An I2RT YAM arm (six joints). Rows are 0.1 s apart.
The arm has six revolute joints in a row. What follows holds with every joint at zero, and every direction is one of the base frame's. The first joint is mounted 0.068 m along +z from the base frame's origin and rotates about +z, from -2.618 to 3.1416 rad. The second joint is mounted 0.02 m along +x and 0.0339 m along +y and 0.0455 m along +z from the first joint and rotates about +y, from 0 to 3.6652 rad. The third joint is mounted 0.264 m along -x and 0.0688 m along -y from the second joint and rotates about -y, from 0 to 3.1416 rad. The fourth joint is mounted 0.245 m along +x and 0.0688 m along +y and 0.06 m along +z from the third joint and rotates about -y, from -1.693 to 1.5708 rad. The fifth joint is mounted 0.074 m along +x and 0.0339 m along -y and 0.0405 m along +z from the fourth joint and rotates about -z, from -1.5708 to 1.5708 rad. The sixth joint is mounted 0.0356 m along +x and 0.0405 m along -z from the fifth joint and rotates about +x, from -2.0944 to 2.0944 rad. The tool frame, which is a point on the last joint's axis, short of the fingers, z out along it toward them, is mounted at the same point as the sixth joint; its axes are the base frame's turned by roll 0, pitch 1.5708 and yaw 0 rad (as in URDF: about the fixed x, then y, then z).
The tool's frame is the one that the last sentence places.
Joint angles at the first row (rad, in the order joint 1, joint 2, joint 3, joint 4, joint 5, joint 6):
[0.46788 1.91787 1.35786 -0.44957 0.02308 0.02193]
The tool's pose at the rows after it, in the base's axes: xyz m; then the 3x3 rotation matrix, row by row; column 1 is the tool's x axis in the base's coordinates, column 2 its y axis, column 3 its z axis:
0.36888 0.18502 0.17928; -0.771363 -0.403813 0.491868; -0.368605 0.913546 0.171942; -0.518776 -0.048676 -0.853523
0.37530 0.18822 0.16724; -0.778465 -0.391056 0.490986; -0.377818 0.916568 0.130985; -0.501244 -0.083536 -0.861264
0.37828 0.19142 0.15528; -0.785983 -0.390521 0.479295; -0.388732 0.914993 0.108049; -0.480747 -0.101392 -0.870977
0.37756 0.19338 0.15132; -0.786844 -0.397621 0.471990; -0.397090 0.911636 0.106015; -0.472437 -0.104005 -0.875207
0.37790 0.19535 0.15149; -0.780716 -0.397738 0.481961; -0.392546 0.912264 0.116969; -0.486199 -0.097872 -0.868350
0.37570 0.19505 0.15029; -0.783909 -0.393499 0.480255; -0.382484 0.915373 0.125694; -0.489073 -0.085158 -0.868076
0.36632 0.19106 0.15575; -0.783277 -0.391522 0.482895; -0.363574 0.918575 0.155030; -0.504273 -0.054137 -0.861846
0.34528 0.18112 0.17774; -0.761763 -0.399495 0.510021; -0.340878 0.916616 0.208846; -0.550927 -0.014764 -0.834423
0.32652 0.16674 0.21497; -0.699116 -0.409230 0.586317; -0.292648 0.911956 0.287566; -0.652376 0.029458 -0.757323
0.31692 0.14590 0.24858; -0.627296 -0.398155 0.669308; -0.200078 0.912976 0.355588; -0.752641 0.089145 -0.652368
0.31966 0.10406 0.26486; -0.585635 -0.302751 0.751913; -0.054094 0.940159 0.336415; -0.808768 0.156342 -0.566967
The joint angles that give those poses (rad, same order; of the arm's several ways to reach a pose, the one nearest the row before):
[0.47094 1.95374 1.36818 -0.44119 0.07000 0.02156]
[0.47398 2.00101 1.38989 -0.43660 0.10777 0.01926]
[0.47895 2.03881 1.40020 -0.43277 0.12532 0.01737]
[0.48390 2.04795 1.39905 -0.43163 0.12608 0.01468]
[0.48734 2.04795 1.39639 -0.41372 0.12265 0.01889]
[0.48848 2.04186 1.38153 -0.40265 0.11463 0.03033]
[0.48848 1.99380 1.32967 -0.38168 0.08984 0.04673]
[0.48810 1.86598 1.23196 -0.35533 0.05474 0.05627]
[0.47323 1.70349 1.15226 -0.30804 0.01126 0.05818]
[0.42668 1.57189 1.10228 -0.24203 -0.04673 0.07763]
[0.30461 1.49063 1.05309 -0.16844 -0.09556 0.12493]

